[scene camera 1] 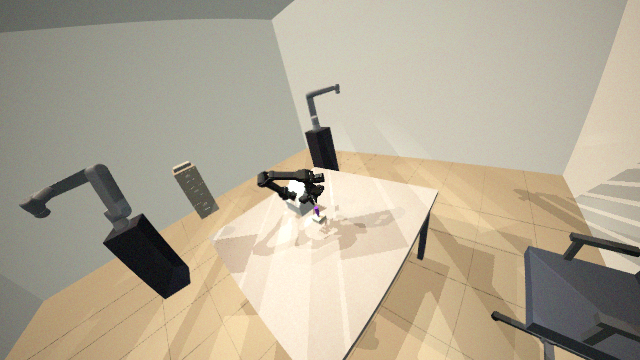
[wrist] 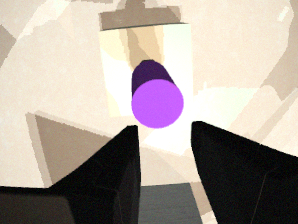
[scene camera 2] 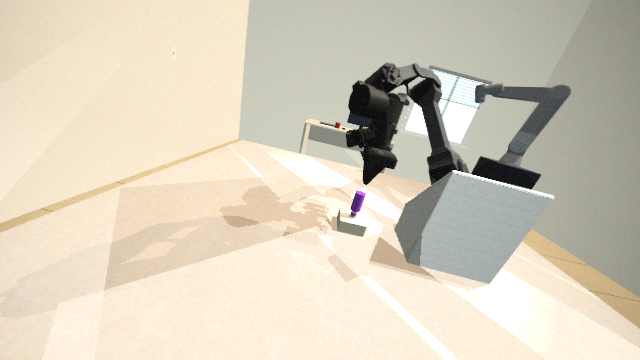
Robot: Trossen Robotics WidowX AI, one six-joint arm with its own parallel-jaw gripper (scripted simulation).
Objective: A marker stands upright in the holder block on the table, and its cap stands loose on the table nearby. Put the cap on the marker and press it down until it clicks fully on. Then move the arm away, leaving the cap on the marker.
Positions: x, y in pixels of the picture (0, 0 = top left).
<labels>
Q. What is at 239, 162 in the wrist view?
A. My gripper.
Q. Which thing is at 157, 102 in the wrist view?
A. A purple cap.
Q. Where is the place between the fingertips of my gripper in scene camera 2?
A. At 364, 182
</labels>
